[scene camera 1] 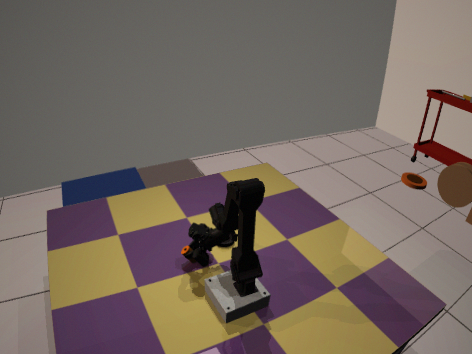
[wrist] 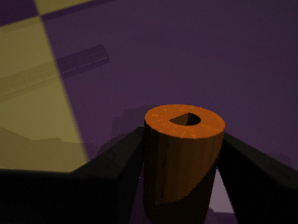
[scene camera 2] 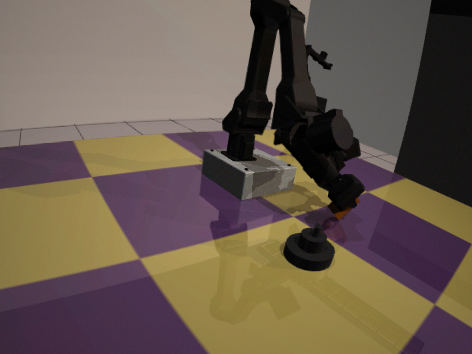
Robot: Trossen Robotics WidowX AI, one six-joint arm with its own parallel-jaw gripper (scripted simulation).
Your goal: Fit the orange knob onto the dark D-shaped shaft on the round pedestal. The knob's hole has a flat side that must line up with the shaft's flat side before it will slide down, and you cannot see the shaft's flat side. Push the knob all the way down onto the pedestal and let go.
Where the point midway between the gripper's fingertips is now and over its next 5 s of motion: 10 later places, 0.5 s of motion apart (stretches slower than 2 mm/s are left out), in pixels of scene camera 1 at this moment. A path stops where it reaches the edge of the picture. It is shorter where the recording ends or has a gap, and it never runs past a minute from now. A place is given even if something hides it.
My gripper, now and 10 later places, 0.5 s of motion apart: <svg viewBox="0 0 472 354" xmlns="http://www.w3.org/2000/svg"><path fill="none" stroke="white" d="M186 253L188 252L191 252L191 252L190 239L189 243L196 237L196 241L197 247L197 252L197 257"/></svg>
